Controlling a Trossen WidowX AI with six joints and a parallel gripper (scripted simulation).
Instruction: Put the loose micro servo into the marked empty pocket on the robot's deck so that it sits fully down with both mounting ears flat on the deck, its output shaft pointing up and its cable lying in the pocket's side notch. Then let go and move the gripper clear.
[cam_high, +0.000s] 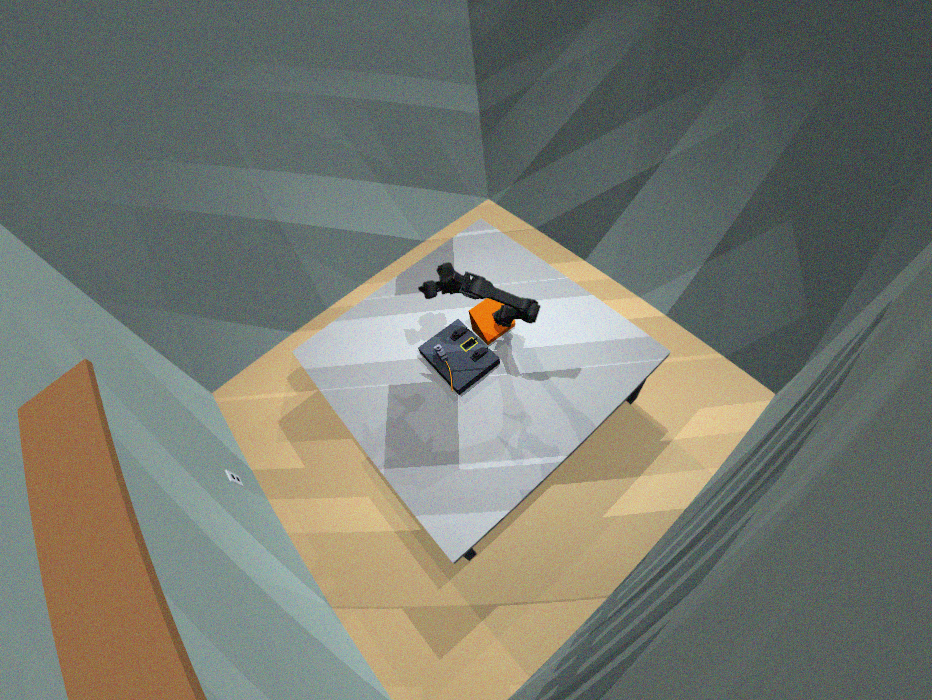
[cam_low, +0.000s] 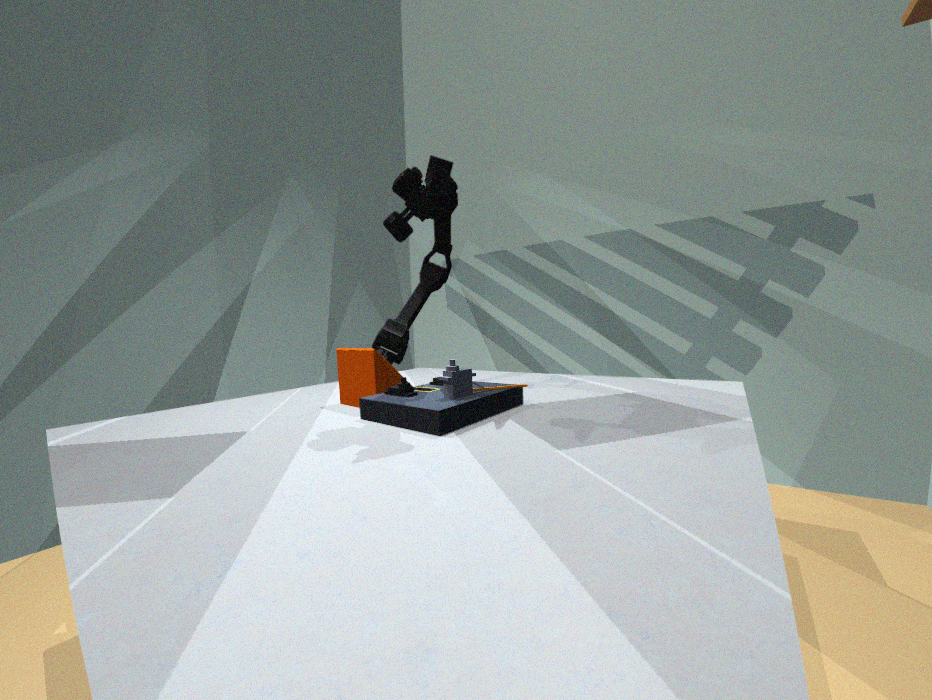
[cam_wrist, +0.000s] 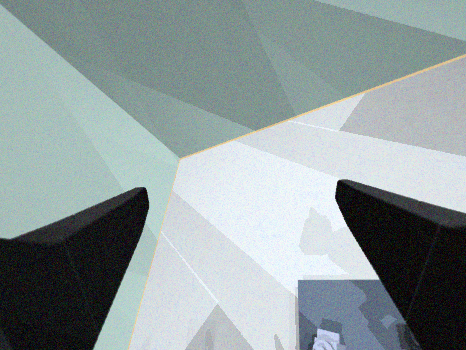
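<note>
The dark grey deck is 3 cm ahead of my gripper tip, 10 cm to the left of it and 41 cm below it.
</note>
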